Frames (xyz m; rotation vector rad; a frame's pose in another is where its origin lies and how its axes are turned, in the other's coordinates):
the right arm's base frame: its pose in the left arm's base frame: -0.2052 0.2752 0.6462 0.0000 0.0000 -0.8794
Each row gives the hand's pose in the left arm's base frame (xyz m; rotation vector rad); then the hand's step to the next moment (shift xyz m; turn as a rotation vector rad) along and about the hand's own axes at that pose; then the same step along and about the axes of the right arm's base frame.
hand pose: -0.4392 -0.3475 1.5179 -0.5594 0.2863 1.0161
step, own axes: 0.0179 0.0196 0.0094 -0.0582 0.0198 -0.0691
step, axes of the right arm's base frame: -0.0253 0.0104 -0.0068 0.0278 -0.0808 -0.0354
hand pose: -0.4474 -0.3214 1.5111 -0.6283 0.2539 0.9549
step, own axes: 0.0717 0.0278 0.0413 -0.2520 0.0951 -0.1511
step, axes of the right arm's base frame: -0.0562 0.0658 -0.0114 0.0373 -0.3040 -0.0393
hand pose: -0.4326 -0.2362 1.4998 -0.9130 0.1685 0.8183
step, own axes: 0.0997 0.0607 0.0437 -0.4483 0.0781 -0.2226
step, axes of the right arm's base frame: -0.0725 0.0838 -0.0570 0.0976 -0.4968 0.0168
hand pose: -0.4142 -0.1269 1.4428 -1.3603 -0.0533 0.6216
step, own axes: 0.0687 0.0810 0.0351 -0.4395 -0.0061 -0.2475
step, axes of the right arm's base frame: -0.0441 0.0533 -0.0879 0.1481 -0.4745 0.0857
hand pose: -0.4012 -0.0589 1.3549 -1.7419 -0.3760 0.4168
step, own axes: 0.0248 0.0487 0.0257 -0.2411 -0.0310 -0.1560
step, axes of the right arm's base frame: -0.0113 0.0236 -0.0544 0.0959 -0.2610 0.0780
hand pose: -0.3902 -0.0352 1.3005 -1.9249 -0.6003 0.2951
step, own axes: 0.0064 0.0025 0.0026 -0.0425 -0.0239 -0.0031
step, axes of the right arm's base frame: -0.0005 0.0067 -0.0029 -0.0128 -0.0426 0.0202
